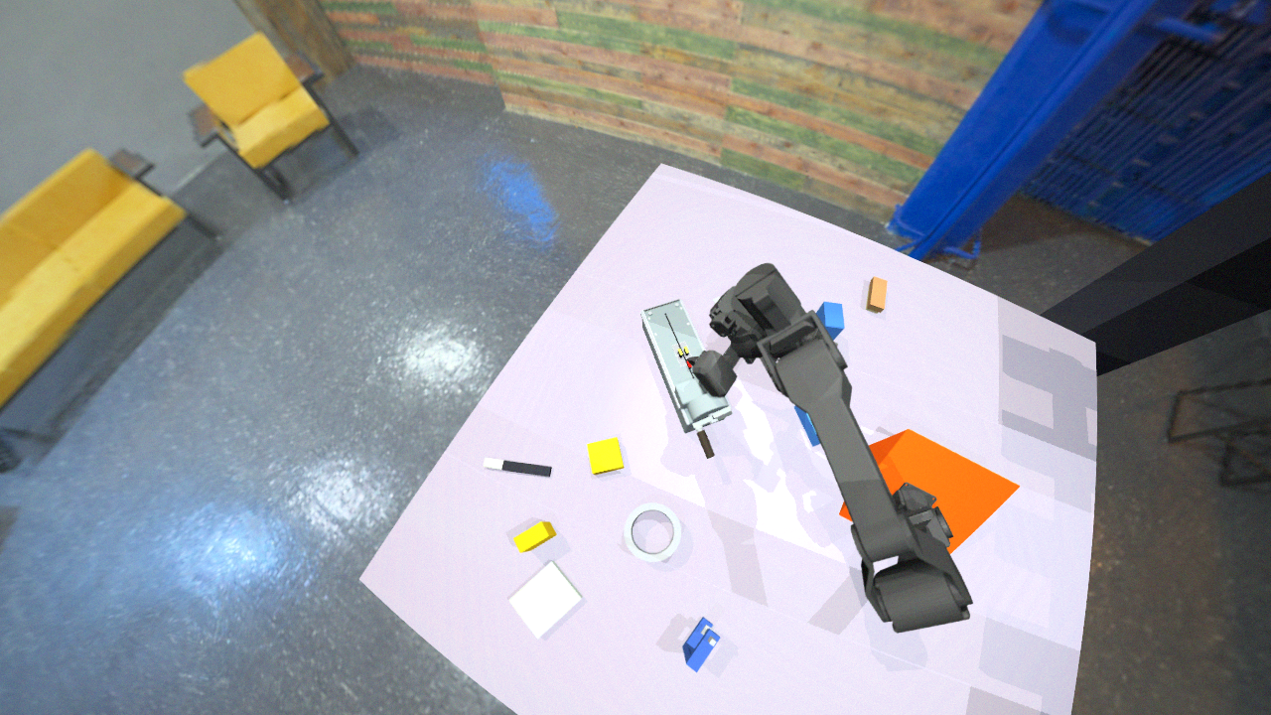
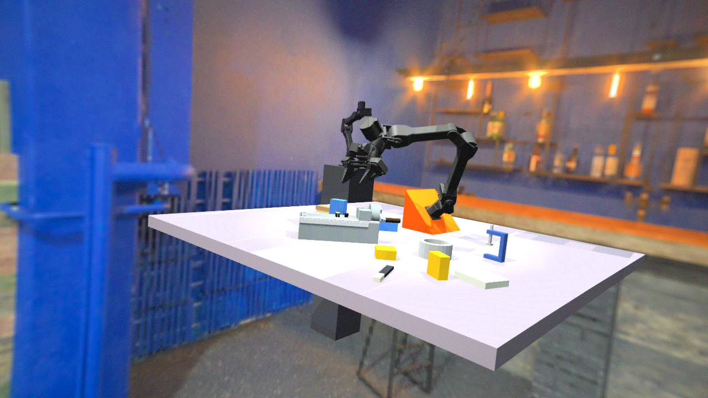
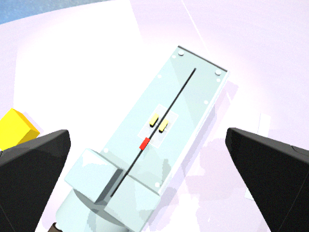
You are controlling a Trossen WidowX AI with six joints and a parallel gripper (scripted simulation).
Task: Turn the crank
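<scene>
Now: gripper tip 13 cm to the right of the brown crank handle, 11 cm above it and 8 cm past it. Also, from my gripper tip: metal strip (19 cm below, 18 cm to the right, 2 cm behind); blue clamp (42 cm to the left, 23 cm behind, 14 cm below); red pointer (11 cm below, 2 cm ahead, 1 cm to the left).
</scene>
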